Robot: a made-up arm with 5 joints.
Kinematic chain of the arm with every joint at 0, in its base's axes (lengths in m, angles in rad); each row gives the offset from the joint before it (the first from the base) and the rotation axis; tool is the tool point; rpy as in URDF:
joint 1: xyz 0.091 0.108 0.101 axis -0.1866 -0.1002 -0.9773
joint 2: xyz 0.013 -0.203 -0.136 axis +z
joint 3: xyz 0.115 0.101 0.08 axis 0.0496 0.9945 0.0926
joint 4: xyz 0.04 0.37 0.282 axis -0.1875 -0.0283 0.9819
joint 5: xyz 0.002 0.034 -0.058 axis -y
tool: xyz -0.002 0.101 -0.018 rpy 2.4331 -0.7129 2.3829
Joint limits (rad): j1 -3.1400..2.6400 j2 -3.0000..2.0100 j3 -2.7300..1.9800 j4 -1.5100..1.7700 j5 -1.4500..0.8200
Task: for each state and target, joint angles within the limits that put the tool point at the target. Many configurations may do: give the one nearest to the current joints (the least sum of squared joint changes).
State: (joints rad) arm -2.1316 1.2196 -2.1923 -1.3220 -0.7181
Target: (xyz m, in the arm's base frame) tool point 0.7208 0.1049 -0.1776
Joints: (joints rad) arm -2.4484 1.8292 -2.2151 -1.2244 -0.7456
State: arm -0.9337 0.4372 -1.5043 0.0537 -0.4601
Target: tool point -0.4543 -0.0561 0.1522
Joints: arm -0.3520 1.1553 -1.4599 -0.1410 -0.4837
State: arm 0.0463 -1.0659 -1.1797 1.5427 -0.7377
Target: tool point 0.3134 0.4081 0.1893
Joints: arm -0.4378 -0.7073 -0.4199 1.2415 -0.7990
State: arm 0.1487 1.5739 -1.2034 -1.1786 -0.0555
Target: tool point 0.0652 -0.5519 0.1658
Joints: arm -0.7427 1.9469 -1.6525 -1.3846 -0.0283
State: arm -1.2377 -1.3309 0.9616 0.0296 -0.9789
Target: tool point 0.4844 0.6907 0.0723
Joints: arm -1.1180 -0.9351 1.4578 -0.2201 -0.9108
